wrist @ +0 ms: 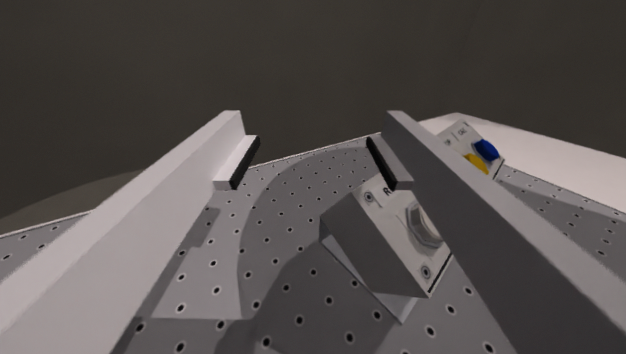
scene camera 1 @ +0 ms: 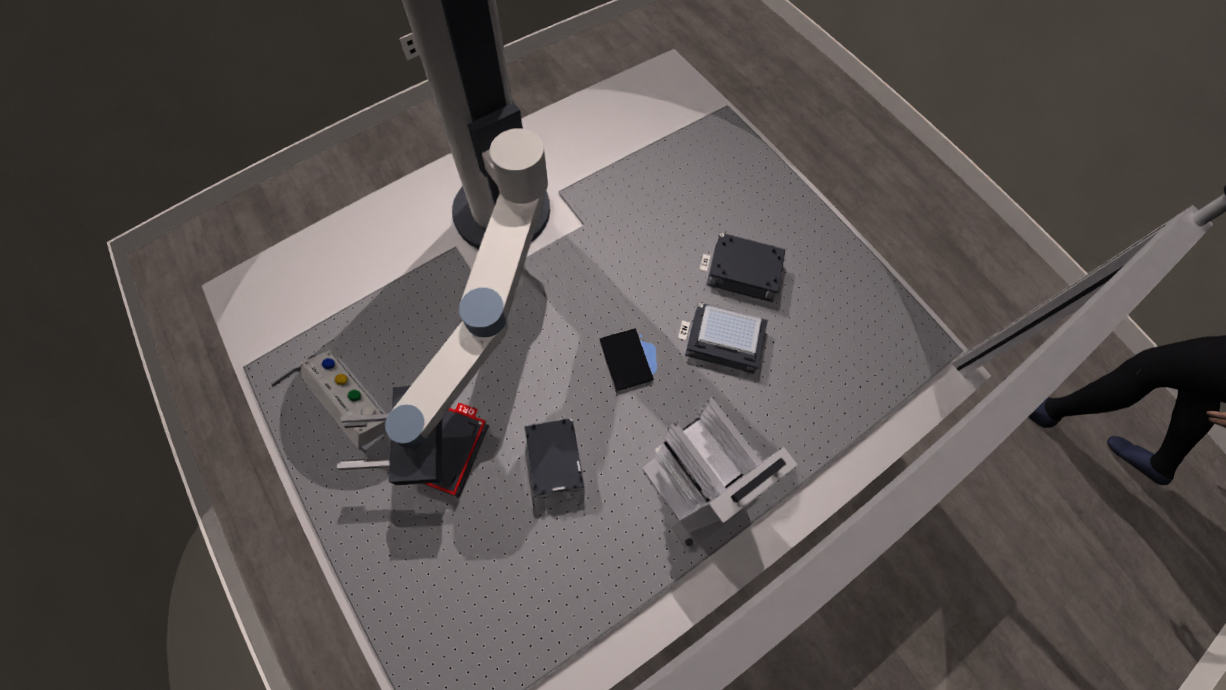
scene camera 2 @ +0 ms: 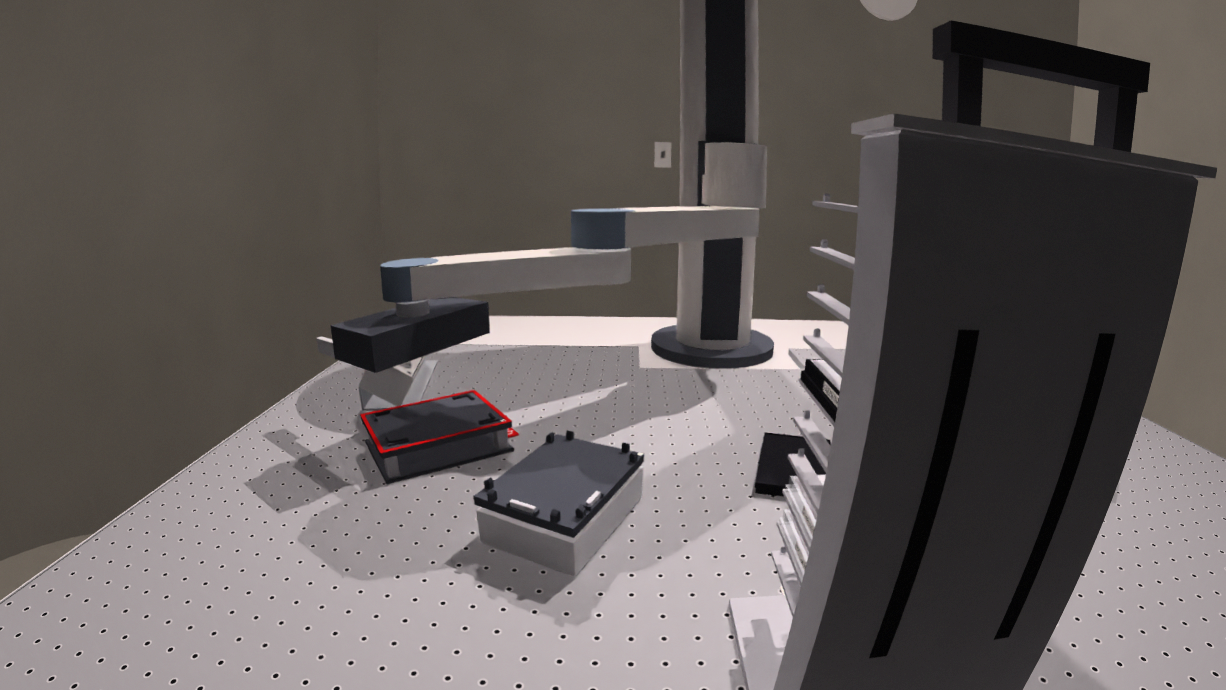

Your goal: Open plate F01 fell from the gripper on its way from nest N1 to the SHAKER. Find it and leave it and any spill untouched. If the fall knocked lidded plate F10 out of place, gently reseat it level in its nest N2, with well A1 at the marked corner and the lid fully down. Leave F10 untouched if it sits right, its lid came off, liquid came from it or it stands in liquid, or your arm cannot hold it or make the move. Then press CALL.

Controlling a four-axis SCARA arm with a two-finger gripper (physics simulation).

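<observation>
My gripper is shut, with a gap between its fingers and nothing in it. It is low at the button panel; the right finger crosses over the panel in the wrist view. The blue CALL button is at the panel's far end, beside the yellow button. A black plate-sized slab, apparently F01, lies on the deck with a blue patch beside it. Lidded plate F10 is on nest N2; its exact seating cannot be told.
Nest N1 stands behind N2. The red-edged QR1 station is beside the gripper body. A dark-topped block with corner posts is nearby. A tall rack stands at the front. A person's legs show outside the deck.
</observation>
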